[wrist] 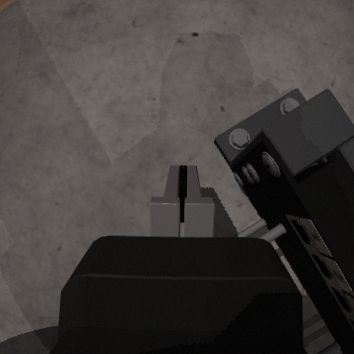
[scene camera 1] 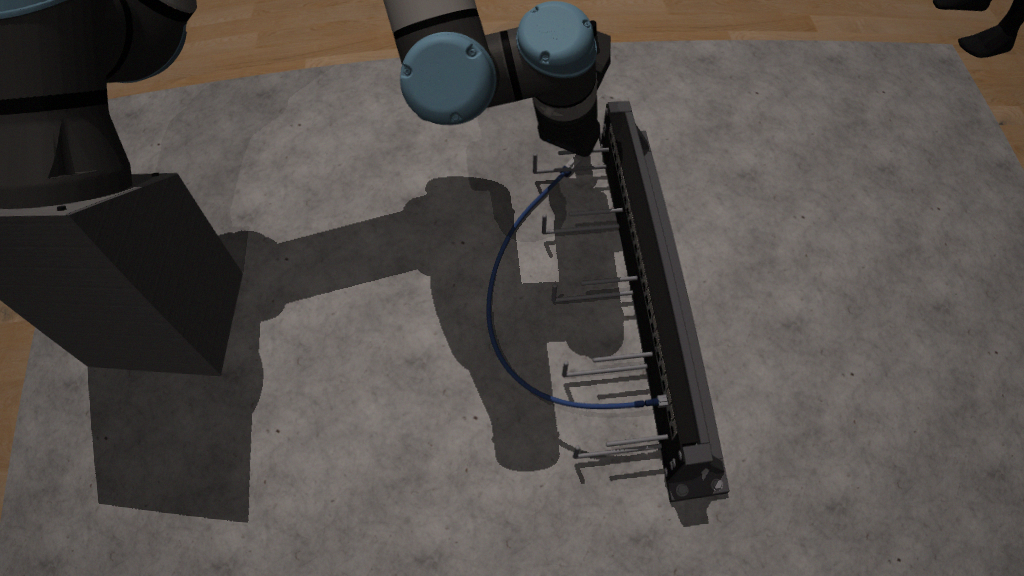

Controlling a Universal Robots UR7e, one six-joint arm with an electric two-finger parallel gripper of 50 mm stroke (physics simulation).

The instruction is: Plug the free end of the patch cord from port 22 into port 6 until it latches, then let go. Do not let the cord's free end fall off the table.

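Frame: origin at the arm's base, x ahead, y left, z up, level; centimetres.
Seen in the pictures: gripper, fingertip midpoint: (wrist: pixel 182 182); arm's base, link origin: (scene camera 1: pixel 60 192).
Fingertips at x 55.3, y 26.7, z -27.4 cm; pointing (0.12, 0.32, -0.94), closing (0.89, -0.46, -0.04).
Offsets run from my fingertips to a thing's top centre. "spot": to the spot under its first point. Level surfaces: height alone.
The black patch panel @[dx +3.6, dy -24.6, dz +7.3 cm] (scene camera 1: pixel 672 286) (wrist: pixel 316 147) lies long across the grey mat @[dz -2.8 cm] (scene camera 1: pixel 823 286). A blue patch cord @[spot: dx -12.7, dy -25.1, dz -1.6 cm] (scene camera 1: pixel 490 301) is plugged in near the panel's near end at port 22 @[dx +5.3, dy -41.2, dz +5.5 cm] (scene camera 1: pixel 658 401). It arcs away to the left and up to its free end @[spot: dx -1.9, dy -5.0, dz -2.1 cm] (scene camera 1: pixel 567 172), which lies on the mat near the panel's far end. My gripper (scene camera 1: pixel 577 151) (wrist: pixel 182 182) is right above that free end, beside the panel's far end. Its fingers are shut against each other with nothing between them. The plug is hidden in the wrist view.
Thin grey rods (scene camera 1: pixel 630 356) (wrist: pixel 267 230) stick out from the panel's front along its length. The robot base (scene camera 1: pixel 106 272) stands at the left. A wooden floor (scene camera 1: pixel 286 29) borders the mat at the back.
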